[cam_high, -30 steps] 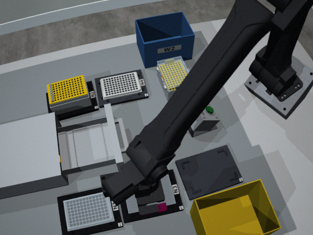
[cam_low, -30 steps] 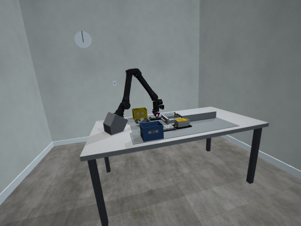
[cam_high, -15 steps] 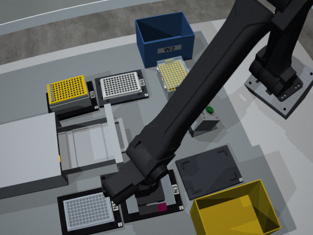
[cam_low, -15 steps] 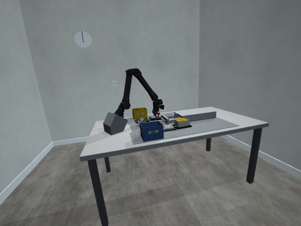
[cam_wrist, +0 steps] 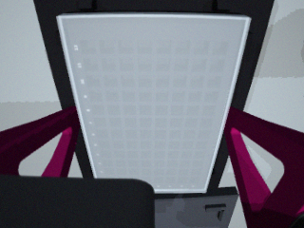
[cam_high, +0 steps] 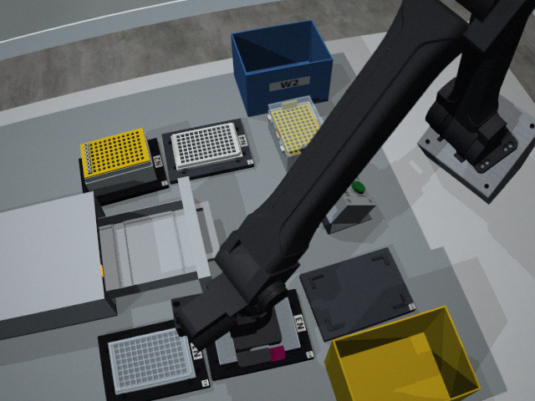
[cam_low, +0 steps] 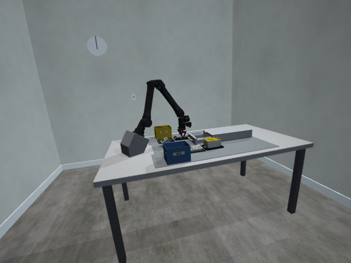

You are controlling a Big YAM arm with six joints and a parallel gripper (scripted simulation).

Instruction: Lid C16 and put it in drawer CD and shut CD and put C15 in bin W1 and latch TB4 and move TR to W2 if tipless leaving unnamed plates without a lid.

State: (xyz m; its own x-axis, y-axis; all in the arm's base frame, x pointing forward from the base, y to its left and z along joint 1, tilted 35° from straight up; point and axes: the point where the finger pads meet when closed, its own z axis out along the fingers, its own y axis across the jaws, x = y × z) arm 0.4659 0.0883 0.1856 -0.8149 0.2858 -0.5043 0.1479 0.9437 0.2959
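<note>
Right now my hand is right at the plate lid. From my hand the other things lie so: nest n1: 170 mm ahead, 20 mm to the right, 20 mm below; then nest N3: 20 mm below; then black plate: right at my hand.
</note>
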